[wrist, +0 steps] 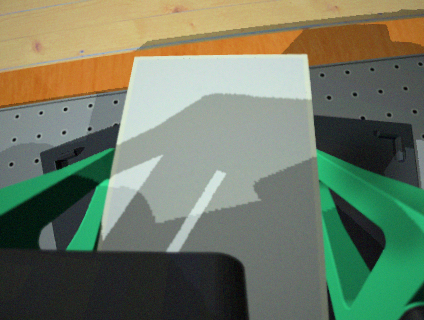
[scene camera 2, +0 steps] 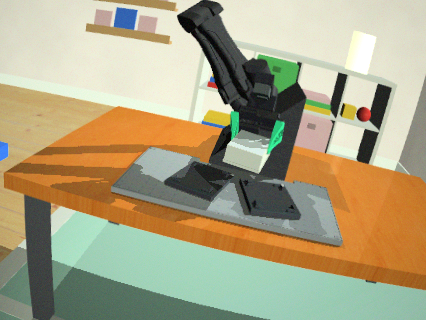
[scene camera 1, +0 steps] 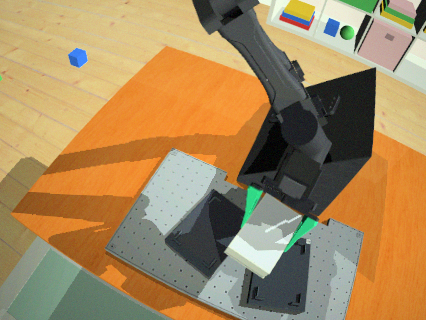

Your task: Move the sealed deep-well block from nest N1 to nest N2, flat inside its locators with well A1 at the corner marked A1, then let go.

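Frame: origin at the arm's base, x left, y back, z up, level; centimetres.
Seen in the pictures: gripper, fingertip midpoint: (wrist: 212, 160) (scene camera 2: 249, 148) (scene camera 1: 263, 239).
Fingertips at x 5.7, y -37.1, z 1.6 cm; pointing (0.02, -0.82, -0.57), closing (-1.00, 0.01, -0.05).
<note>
A point is followed by its place in that frame.
My gripper (scene camera 1: 264, 239) @(x 5.7, y -37.1, z 1.6 cm) (scene camera 2: 251, 145) @(x 5.7, y -37.1, z 1.6 cm) (wrist: 212, 160) @(x 5.7, y -37.1, z 1.6 cm) is shut on the deep-well block, one green finger against each long side. The white-grey block (scene camera 1: 272, 215) @(x 4.9, y -32.8, z 3.1 cm) (scene camera 2: 245, 159) @(x 5.8, y -42.0, z 0.5 cm) (wrist: 215, 120) @(x 5.5, y -38.5, z 2.8 cm) hangs roughly level above the perforated plate. In scene camera 1 it lies over the gap between the nests and covers part of the right one. The left dark nest (scene camera 1: 192, 235) @(x -6.8, y -39.7, z -8.8 cm) (scene camera 2: 192, 184) @(x -4.8, y -42.0, z -8.8 cm) (wrist: 345, 134) @(x -5.1, y -42.8, z -8.8 cm) and the right dark nest (scene camera 1: 280, 285) @(x 14.2, y -39.4, z -8.9 cm) (scene camera 2: 270, 201) @(x 13.6, y -39.2, z -8.8 cm) (wrist: 92, 144) @(x 16.6, y -42.5, z -8.8 cm) have small corner locators. No N1, N2 or A1 lettering is readable.
The perforated grey plate (scene camera 1: 167, 182) @(x -18.9, y -31.7, z -10.0 cm) (scene camera 2: 142, 167) @(x -19.2, y -38.4, z -10.0 cm) (wrist: 350, 82) @(x -7.0, y -48.7, z -10.0 cm) lies on the orange table (scene camera 1: 165, 90) @(x -38.9, y -6.0, z -11.3 cm) (scene camera 2: 110, 132) @(x -40.2, y -17.4, z -11.3 cm). A large black stand (scene camera 1: 350, 115) @(x 10.2, y -5.6, z 9.8 cm) (scene camera 2: 292, 115) @(x 13.3, y -18.9, z 8.1 cm) rises behind the plate, close to the arm. Shelves stand beyond the table.
</note>
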